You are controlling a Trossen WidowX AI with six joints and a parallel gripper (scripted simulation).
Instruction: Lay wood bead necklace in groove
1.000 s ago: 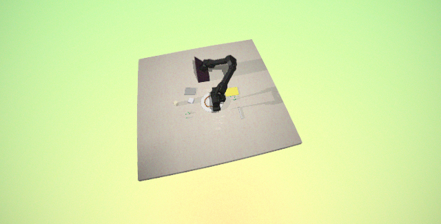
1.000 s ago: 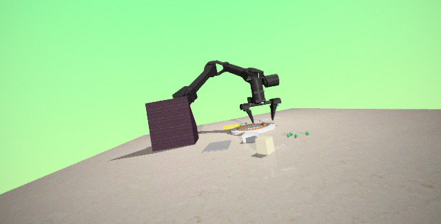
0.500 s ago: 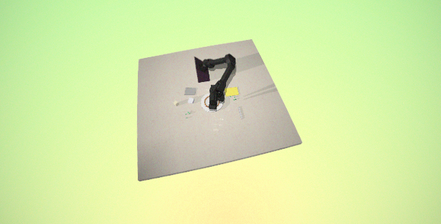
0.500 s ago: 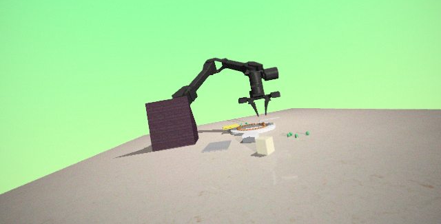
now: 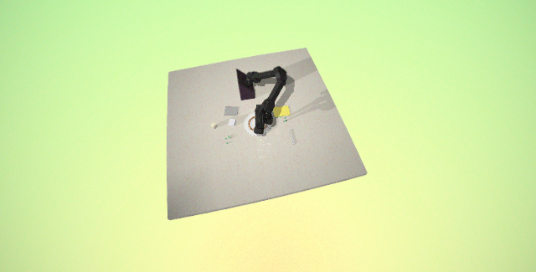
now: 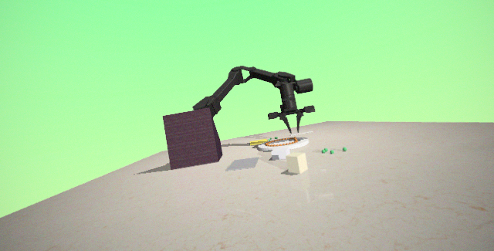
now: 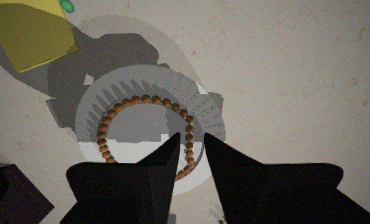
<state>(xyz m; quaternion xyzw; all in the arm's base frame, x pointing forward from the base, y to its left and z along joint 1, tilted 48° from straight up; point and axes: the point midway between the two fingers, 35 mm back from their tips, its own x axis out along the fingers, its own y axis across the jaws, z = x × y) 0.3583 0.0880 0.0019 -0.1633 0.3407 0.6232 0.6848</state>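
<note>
My gripper tip is now 60 mm past the round white bead board, 30 mm above it and 10 mm to the left of it. Round my gripper tip: thin white strip: 210 mm to the left, 90 mm ahead, 40 mm below; then yellow card: 180 mm to the left, 140 mm behind, 40 mm below; then grey flat plate: 220 mm behind, 200 mm to the right, 40 mm below.
</note>
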